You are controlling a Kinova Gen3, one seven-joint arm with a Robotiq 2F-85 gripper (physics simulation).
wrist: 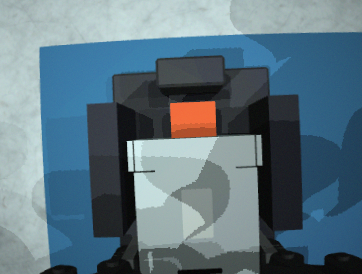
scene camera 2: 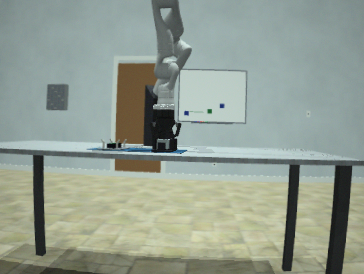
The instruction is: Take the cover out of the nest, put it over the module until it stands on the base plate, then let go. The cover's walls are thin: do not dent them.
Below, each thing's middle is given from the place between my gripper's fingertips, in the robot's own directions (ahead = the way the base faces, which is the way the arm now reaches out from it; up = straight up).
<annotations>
Now: the grey cover [wrist: 196, 205] 10 mm above my hand.
</annotations>
